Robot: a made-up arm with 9 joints. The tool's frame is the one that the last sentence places.
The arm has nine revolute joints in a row. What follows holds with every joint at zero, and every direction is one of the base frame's.
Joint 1 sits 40.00 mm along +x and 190.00 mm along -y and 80.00 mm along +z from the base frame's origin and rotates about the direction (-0.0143, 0.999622, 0.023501).
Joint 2 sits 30.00 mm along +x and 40.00 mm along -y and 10.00 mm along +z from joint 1 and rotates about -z.
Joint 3 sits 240.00 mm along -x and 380.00 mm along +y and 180.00 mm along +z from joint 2 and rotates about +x.
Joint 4 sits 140.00 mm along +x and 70.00 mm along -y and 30.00 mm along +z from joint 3 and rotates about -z.
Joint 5 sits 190.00 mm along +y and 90.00 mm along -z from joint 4 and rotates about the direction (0.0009, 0.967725, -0.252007).
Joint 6 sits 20.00 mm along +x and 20.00 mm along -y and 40.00 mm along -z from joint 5 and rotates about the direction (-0.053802, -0.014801, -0.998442).
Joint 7 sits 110.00 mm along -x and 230.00 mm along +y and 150.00 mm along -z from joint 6 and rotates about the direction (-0.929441, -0.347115, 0.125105).
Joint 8 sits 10.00 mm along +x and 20.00 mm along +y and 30.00 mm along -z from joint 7 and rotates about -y.
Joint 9 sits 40.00 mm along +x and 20.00 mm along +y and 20.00 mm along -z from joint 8 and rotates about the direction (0.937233, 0.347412, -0.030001).
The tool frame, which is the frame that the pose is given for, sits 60.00 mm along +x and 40.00 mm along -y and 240.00 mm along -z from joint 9; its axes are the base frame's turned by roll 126.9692, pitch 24.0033 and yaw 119.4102 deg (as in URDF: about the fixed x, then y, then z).
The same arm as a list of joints. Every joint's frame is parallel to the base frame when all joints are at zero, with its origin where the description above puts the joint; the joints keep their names.
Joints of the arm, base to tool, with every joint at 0 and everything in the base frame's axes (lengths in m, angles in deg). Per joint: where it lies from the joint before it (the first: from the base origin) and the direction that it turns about. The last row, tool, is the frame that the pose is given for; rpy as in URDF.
joint 1: origin 0.04 -0.19 0.08 axis -0.0143 0.999622 0.023501
joint 2: origin 0.03 -0.04 0.01 axis 0 0 -1
joint 3: origin -0.24 0.38 0.18 axis 1 0 0
joint 4: origin 0.14 -0.07 0.03 axis 0 0 -1
joint 5: origin 0 0.19 -0.09 axis 0.0009 0.967725 -0.252007
joint 6: origin 0.02 -0.02 -0.04 axis -0.053802 -0.014801 -0.998442
joint 7: origin -0.11 0.23 -0.15 axis -0.929441 -0.347115 0.125105
joint 8: origin 0.01 0.02 -0.03 axis 0 -1 0
joint 9: origin 0.04 0.02 -0.02 axis 0.937233 0.347412 -0.030001
tool: origin 0.06 -0.04 -0.24 rpy 126.97 24 119.41

